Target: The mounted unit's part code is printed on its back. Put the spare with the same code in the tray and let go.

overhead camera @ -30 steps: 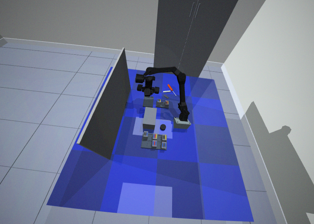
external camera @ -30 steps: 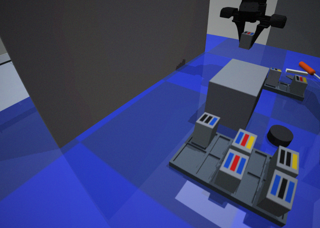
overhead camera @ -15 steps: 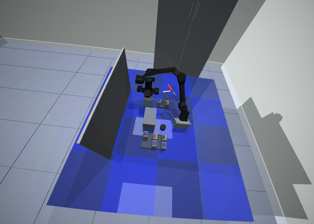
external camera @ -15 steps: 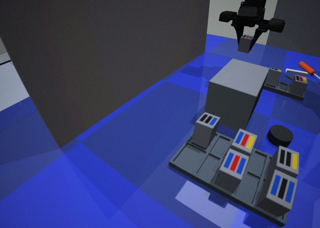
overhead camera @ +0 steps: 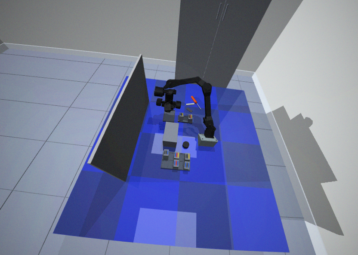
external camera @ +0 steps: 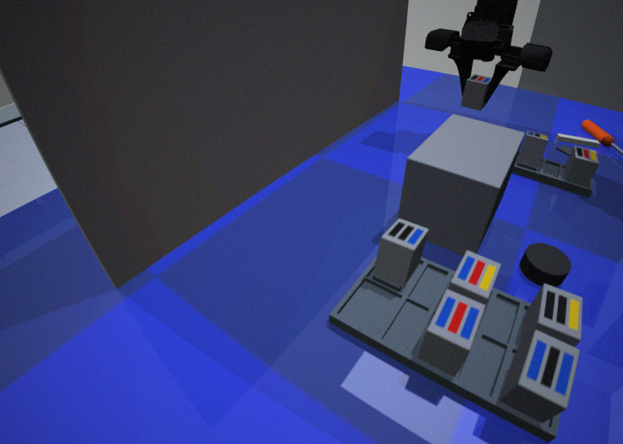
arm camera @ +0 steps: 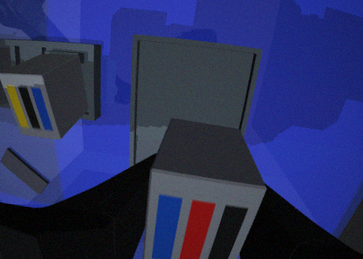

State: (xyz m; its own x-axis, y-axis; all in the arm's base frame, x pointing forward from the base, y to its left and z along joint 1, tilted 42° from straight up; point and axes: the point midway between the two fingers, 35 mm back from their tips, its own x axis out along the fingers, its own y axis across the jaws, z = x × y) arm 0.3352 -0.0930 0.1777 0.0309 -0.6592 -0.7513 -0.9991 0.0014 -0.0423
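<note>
Right now my gripper tip is 8 cm above the flat grey tray and 1 cm past it. From my gripper tip the other things lie so: spare block 2 cm above; then black puck 25 cm to the left, 17 cm behind, 8 cm below; then tall grey panel 21 cm ahead, 20 cm to the left, 14 cm above.
</note>
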